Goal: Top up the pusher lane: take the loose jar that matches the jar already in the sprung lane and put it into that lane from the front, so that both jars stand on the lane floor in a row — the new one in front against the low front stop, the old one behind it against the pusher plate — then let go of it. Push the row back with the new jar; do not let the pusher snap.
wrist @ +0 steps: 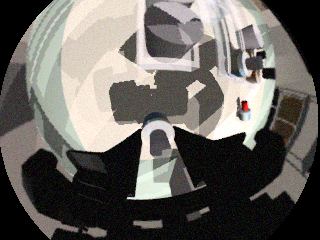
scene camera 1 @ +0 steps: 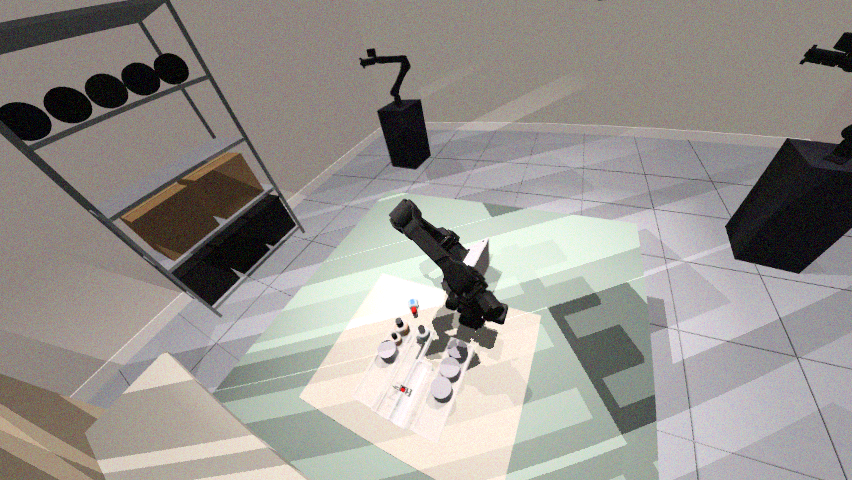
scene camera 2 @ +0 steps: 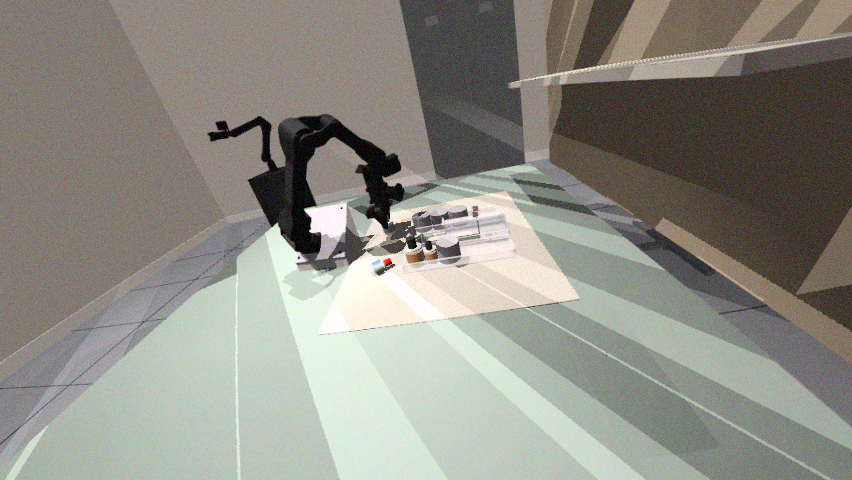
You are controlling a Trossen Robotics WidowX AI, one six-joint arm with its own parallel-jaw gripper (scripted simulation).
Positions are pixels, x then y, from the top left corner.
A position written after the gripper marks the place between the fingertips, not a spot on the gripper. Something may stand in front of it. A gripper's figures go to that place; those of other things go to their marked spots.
Labels:
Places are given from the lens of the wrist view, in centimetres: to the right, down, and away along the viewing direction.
gripper (wrist: pixel 157 130): 0, 1, 10
jar (wrist: pixel 157 133): 0, 1, 7
grey cylinder (wrist: pixel 172 36): 1, -7, 4

